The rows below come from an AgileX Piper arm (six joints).
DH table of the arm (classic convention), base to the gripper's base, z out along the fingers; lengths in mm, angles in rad. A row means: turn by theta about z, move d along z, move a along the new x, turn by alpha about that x. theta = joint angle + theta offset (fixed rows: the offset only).
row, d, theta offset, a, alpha
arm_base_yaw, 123, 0, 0, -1.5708
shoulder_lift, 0, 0.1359, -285, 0
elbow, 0, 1.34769, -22, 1.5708
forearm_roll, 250.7, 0, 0, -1.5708
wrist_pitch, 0, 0, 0, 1.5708
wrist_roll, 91, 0, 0, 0
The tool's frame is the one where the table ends.
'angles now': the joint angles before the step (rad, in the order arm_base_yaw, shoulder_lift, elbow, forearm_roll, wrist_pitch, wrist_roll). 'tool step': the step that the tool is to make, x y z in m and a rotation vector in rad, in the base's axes. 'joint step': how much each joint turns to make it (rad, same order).
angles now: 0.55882 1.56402 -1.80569 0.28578 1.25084 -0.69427
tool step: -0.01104 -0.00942 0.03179 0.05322 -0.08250 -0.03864
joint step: 0.00000 -0.03164 -0.08035 -0.02597 0.00351 0.04074
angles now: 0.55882 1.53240 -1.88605 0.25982 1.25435 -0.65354
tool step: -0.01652 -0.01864 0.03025 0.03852 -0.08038 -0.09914
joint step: 0.00001 -0.05460 -0.05785 -0.08383 0.00542 0.08996
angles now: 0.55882 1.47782 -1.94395 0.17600 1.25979 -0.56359
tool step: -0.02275 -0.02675 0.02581 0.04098 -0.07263 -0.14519
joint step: -0.00001 -0.08098 -0.02134 -0.12351 0.00535 0.12451
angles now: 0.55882 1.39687 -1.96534 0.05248 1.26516 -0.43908
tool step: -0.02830 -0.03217 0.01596 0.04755 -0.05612 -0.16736
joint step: -0.00003 -0.10996 0.03544 -0.14137 0.00402 0.14185
